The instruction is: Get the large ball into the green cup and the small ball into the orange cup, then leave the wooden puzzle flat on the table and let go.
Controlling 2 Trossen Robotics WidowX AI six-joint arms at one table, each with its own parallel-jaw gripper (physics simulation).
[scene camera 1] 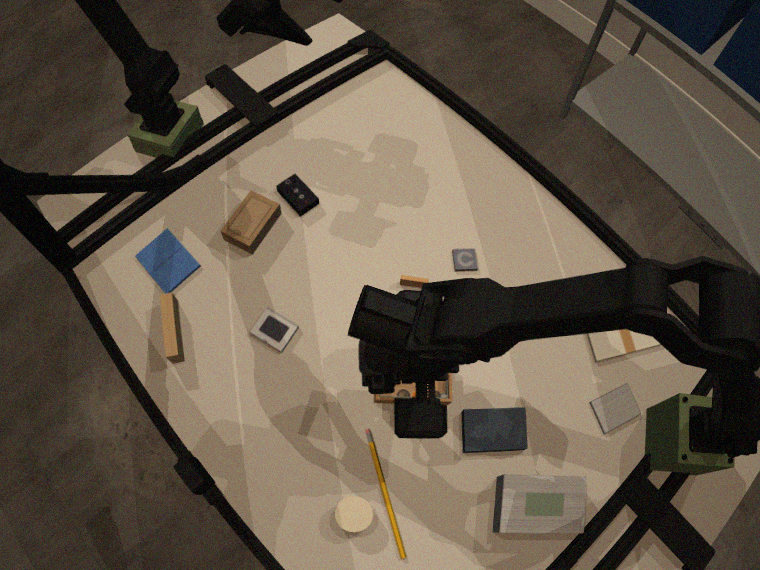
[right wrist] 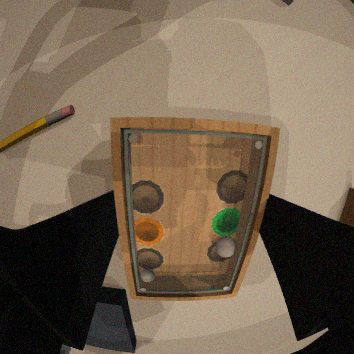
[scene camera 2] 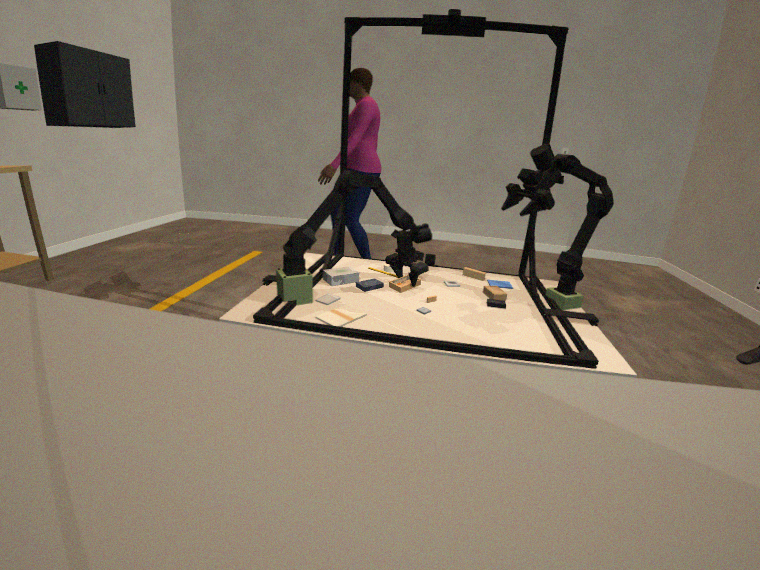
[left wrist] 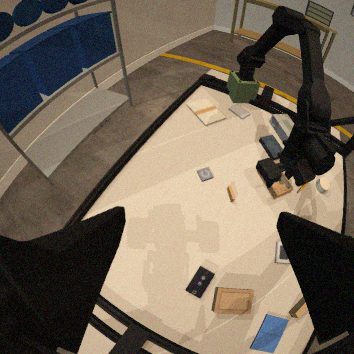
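My right gripper is shut on the near end of the wooden puzzle and holds it low over the table. It appears tilted. In the right wrist view the large ball lies just below the green cup, on the rim of a dark hole. The small ball lies in the near left corner, and the orange cup is empty. My left gripper is open and empty, high above the far edge.
A pencil and a white disc lie near the puzzle, and a dark blue book lies right beside it. A wooden tray, a black remote and a blue sheet lie farther off. A person walks behind the frame.
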